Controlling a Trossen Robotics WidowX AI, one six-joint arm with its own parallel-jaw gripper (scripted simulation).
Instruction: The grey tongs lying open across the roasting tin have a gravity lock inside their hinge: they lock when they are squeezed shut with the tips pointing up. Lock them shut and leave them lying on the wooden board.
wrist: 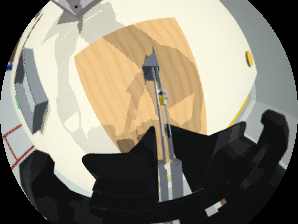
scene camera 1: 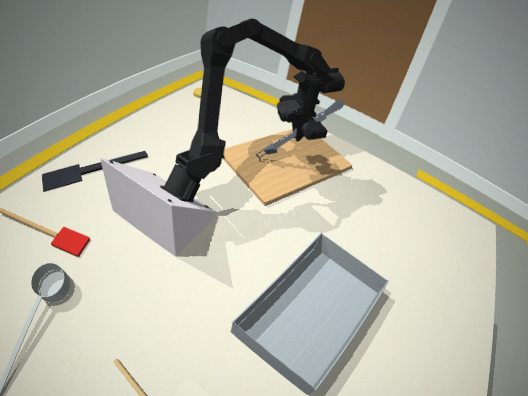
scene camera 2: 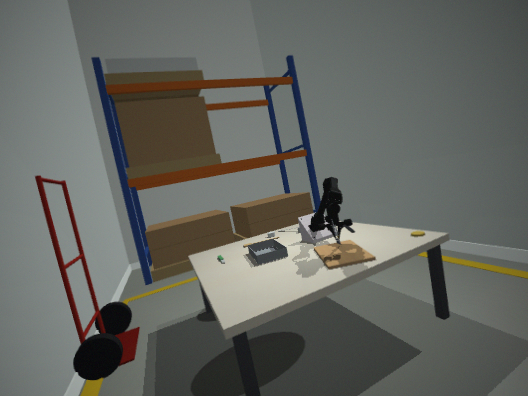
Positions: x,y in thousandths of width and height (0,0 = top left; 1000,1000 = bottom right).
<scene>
I see my gripper (scene camera 1: 562,352), a dark spatula (scene camera 1: 99,456), a wooden board (scene camera 1: 565,418) and a roasting tin (scene camera 1: 571,819).
My gripper shows as well in the wrist view (wrist: 535,574). The wooden board is seen too in the wrist view (wrist: 371,310) and in scene camera 2 (scene camera 2: 634,645). The roasting tin also shows in the wrist view (wrist: 112,458). The wrist view does not show the dark spatula: it is out of frame.
</scene>
